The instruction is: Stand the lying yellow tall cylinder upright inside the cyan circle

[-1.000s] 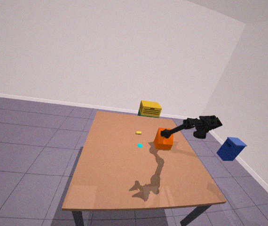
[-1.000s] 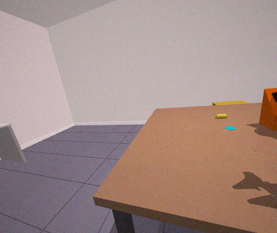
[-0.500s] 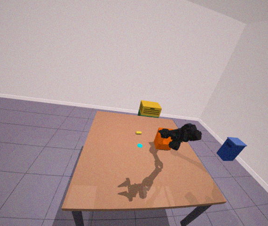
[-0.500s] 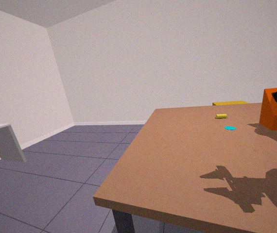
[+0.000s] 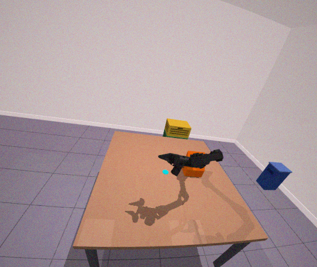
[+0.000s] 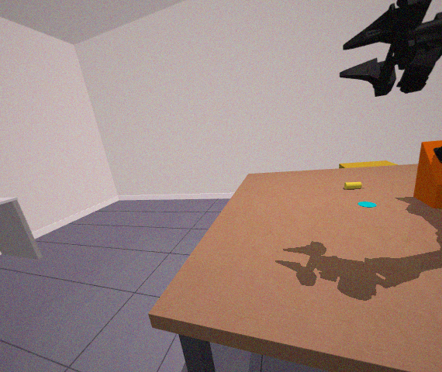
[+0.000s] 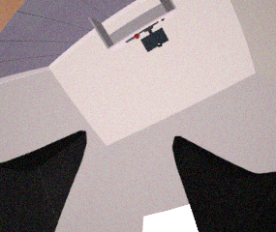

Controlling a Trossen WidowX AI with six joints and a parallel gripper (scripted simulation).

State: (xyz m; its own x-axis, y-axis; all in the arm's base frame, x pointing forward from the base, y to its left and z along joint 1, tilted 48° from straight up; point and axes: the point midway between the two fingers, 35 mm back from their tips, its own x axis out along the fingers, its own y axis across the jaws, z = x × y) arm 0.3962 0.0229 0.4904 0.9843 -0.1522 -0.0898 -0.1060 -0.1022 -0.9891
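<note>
My gripper tip is now 22 cm past the yellow cylinder, 56 cm to the left of it and 45 cm above it. The rest, counted from my gripper tip: cyan circle 20 cm behind, 34 cm to the right, 46 cm below.
</note>
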